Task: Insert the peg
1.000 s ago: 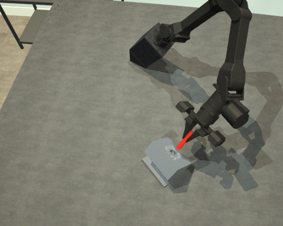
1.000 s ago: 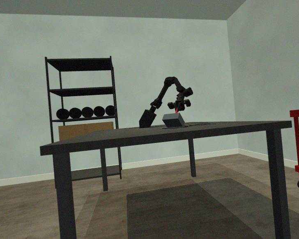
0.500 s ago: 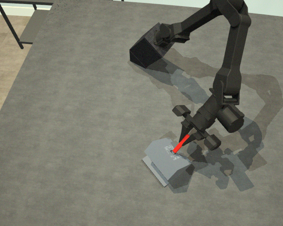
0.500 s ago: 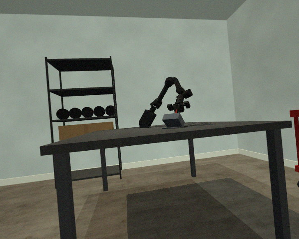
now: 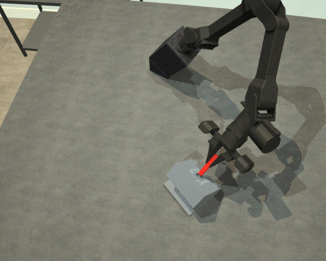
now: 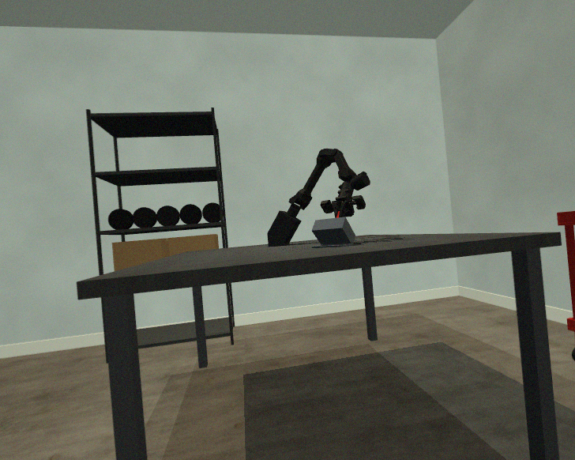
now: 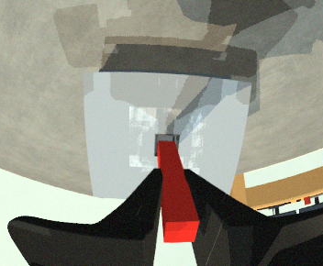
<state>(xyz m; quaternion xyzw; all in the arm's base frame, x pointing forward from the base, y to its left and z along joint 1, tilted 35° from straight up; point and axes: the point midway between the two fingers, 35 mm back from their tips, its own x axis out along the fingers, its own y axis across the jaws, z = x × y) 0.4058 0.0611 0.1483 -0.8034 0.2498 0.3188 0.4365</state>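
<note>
My hand is 20 mm to the left of the red peg, 20 mm short of it and 20 mm above it.
</note>
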